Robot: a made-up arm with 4 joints.
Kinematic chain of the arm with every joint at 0, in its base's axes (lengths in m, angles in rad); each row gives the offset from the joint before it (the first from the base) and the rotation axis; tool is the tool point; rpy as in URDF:
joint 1: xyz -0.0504 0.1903 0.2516 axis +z
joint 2: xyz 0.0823 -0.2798 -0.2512 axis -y
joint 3: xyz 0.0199 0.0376 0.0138 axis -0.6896 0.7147 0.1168
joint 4: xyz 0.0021 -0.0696 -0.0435 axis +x
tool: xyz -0.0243 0.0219 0.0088 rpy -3.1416 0 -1.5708
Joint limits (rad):
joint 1: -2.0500..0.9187
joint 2: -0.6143..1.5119
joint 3: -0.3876..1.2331
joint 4: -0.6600..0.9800
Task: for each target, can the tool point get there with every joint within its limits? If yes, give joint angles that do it. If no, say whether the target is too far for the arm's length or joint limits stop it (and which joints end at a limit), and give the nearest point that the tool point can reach.
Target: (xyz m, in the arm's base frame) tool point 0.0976 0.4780 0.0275
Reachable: no: joint limits stop it (at a limit: joint 1, joint 3, joint 4) | nearest point 0.2480 0.1314 0.0064 | short by 0.378 m
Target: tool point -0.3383 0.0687 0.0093
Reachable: yes | joints -1.3995 0.7260 0.4024 0.6744
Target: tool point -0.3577 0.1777 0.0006
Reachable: yes | joints -1.7696 0.7663 0.4872 0.0434
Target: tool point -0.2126 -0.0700 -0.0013
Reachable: yes | joints -0.8092 -0.1137 0.2936 0.1389
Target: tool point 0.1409 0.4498 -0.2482
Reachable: no: too far | nearest point 0.2385 0.1190 -0.0372 | short by 0.404 m
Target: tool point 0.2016 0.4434 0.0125
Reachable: no: joint limits stop it (at a limit: joint 1, joint 3, joint 4) | nearest point 0.2481 0.1316 0.0027 | short by 0.315 m
